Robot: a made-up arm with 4 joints.
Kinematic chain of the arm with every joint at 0, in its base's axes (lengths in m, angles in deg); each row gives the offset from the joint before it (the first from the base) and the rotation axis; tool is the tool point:
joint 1: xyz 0 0 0.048 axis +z
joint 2: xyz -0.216 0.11 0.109 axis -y
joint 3: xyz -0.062 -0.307 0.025 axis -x
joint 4: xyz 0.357 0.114 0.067 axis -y
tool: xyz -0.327 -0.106 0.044
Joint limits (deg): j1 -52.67..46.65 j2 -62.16..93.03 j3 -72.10..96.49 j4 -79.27..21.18
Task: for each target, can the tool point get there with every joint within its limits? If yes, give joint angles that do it. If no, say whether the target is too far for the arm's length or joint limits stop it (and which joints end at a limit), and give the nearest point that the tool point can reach.
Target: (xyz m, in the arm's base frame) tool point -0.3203 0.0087 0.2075
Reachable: yes | joints -37.03 12.05 5.07 13.29
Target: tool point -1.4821 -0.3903 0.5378
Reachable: no: too far | nearest point -0.6952 -0.1831 0.4162 | short by 0.823 m
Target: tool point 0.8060 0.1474 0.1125
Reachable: no: joint limits stop it (at a limit: joint 1, joint 4) | nearest point 0.4346 -0.0489 0.1327 | short by 0.421 m
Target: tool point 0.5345 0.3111 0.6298
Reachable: no: joint limits stop it (at a limit: joint 1, joint 4) | nearest point 0.2857 0.0323 0.4115 | short by 0.433 m
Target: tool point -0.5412 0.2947 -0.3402
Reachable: no: joint limits stop it (at a limit: joint 2, joint 3, joint 4) | nearest point -0.1979 0.1077 -0.1012 | short by 0.458 m
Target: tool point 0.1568 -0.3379 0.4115
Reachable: yes | joints 14.10 -24.37 -28.73 -57.29
